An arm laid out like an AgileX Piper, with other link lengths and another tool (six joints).
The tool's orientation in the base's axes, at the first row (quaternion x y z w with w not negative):
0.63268, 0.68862, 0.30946, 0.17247
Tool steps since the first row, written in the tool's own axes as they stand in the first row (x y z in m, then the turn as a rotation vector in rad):
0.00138, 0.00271, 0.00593, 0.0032, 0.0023, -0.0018
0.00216, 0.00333, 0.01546, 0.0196, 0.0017, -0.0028
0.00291, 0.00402, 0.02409, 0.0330, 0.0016, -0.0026
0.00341, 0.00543, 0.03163, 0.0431, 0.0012, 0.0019
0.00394, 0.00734, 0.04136, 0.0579, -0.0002, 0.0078
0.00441, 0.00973, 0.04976, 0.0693, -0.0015, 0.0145
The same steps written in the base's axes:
0.00561, 0.00260, -0.00248, 0.0002, 0.0028, 0.0033
0.01197, 0.00535, -0.00910, -0.0032, 0.0186, 0.0062
0.01782, 0.00789, -0.01500, -0.0050, 0.0317, 0.0081
0.02357, 0.00996, -0.01967, -0.0039, 0.0426, 0.0060
0.03108, 0.01251, -0.02564, -0.0033, 0.0583, 0.0029
0.03813, 0.01474, -0.03032, -0.0017, 0.0708, -0.0012

